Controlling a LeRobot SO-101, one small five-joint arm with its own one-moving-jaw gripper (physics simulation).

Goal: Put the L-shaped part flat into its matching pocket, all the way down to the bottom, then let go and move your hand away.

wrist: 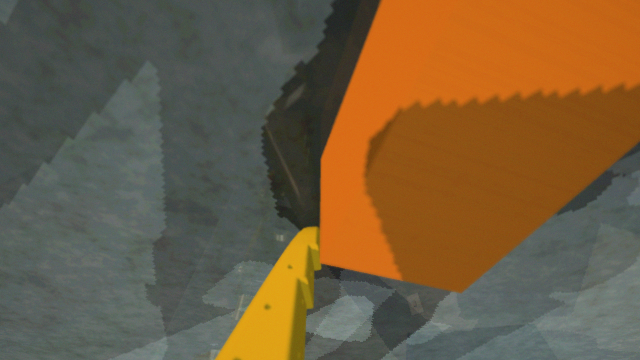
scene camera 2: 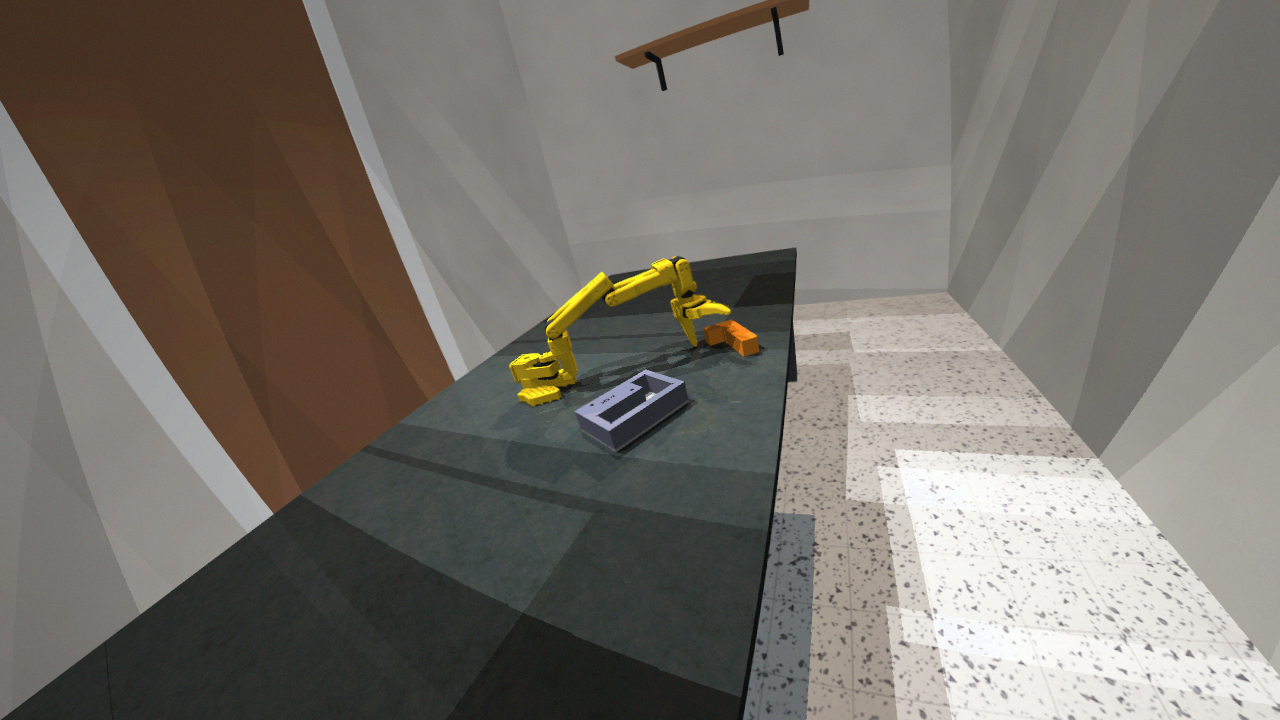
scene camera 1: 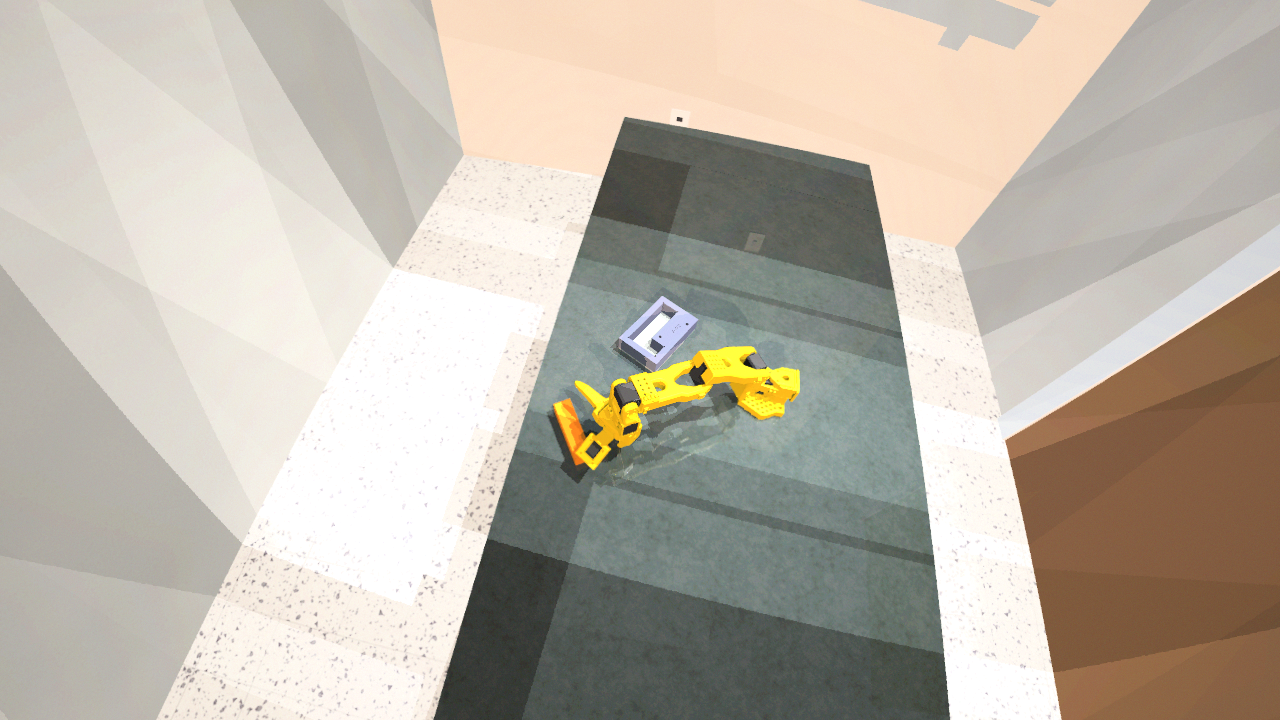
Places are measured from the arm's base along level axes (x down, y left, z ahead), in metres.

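Where they show: hand at its tool point: (wrist: 319, 242) (scene camera 2: 695, 344) (scene camera 1: 619, 443); arm's base at its link origin: (scene camera 2: 557, 390) (scene camera 1: 751, 391).
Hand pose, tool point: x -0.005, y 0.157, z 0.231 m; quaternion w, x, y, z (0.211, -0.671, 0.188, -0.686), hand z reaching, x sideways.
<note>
Each offset is from my tool point to the top centre of the thing. Level surfaces: height alone.
The orange L-shaped part {dz +0.071, dx -0.025, dy -0.010 m} (scene camera 1: 566, 425) (scene camera 2: 742, 337) (wrist: 450, 210) lies on the table near its long edge, outside the pocket. In scene camera 1 the gripper hides some of its shorter leg. My gripper (scene camera 1: 590, 413) (scene camera 2: 711, 327) is fully open and holds nothing. In the wrist view one notched jaw shows, its tip beside the left edge of the part; whether they touch is unclear. The moving jaw is out of that picture. The lavender block {dz -0.034, dx -0.032, dy -0.240 m} (scene camera 1: 682, 329) (scene camera 2: 637, 429) with the pocket stands apart from the part, its pocket empty. It does not show in the wrist view.
The dark table {dx +0.005 m} (scene camera 1: 760, 573) (scene camera 2: 501, 555) bears the arm, the block and the part. The yellow arm (scene camera 1: 671, 386) (scene camera 2: 577, 304) reaches from its base past the block. The table's long edge runs close beyond the part, with speckled floor (scene camera 1: 358, 429) (scene camera 2: 895, 429) past it.
</note>
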